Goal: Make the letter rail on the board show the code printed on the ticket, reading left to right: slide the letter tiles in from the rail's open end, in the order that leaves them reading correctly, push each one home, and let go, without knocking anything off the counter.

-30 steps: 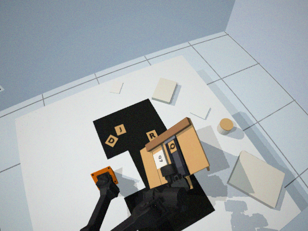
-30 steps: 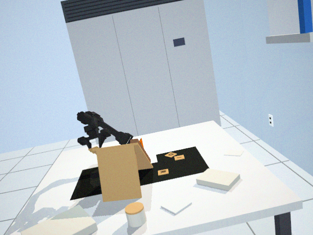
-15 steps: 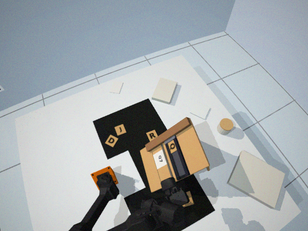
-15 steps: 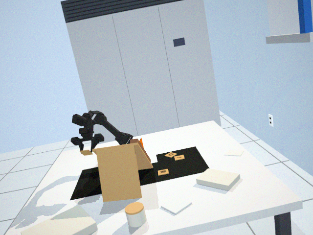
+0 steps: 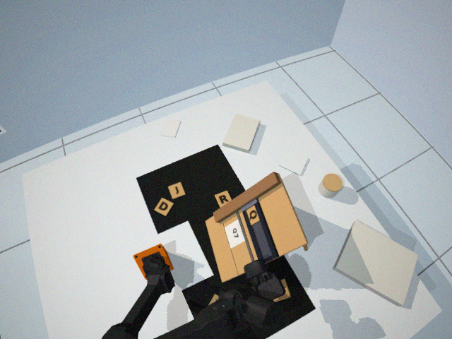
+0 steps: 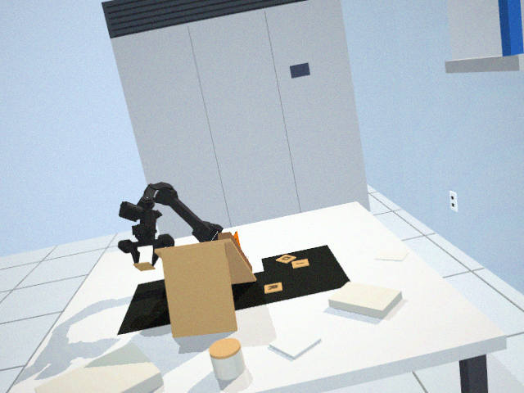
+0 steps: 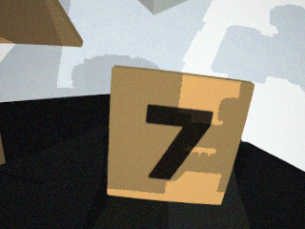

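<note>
Right now my gripper tip is 30 mm past the white ticket, 240 mm to the right of it and 70 mm above it. The rest, counted from my gripper tip: pale box (410 mm ahead, 80 mm to the right, 150 mm below); then lidded jar (420 mm ahead, 270 mm to the left, 130 mm below); then black mat (120 mm behind, 270 mm to the left, 160 mm below).
</note>
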